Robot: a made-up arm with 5 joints.
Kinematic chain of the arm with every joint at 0, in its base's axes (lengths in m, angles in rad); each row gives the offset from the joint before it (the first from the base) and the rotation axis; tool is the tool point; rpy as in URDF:
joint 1: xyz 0.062 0 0.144 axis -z
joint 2: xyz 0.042 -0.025 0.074 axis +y
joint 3: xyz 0.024 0 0.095 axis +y
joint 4: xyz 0.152 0 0.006 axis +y
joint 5: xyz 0.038 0.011 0 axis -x
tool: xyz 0 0 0 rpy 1.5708 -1.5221 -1.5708
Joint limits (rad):
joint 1: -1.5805..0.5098
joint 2: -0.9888..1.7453
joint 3: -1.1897..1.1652
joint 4: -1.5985..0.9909
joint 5: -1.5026..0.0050
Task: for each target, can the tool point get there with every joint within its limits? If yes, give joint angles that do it. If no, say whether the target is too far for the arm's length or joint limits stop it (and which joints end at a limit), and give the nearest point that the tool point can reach.
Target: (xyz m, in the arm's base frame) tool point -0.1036 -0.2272 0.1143
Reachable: no: joint limits stop it (at a limit: joint 2, joint 3) | nearest point 0.0297 -0.0443 0.1338 | short by 0.227 m
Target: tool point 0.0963 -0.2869 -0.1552
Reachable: no: too far | nearest point 0.1889 -0.0870 -0.0110 | short by 0.263 m
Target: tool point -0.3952 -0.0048 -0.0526
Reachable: no: too far | nearest point 0.0151 -0.0005 0.1064 | short by 0.440 m
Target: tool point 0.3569 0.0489 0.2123
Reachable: yes | joints -0.2111 0.8570 -0.3516 -1.0164 -0.7547
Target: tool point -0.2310 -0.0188 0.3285
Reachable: no: joint limits stop it (at a limit: joint 2, joint 3) | nearest point -0.0886 -0.0097 0.3954 | short by 0.158 m
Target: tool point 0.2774 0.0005 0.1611
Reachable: yes | joints -0.0672 0.4690 0.6573 -1.2277 -1.3735
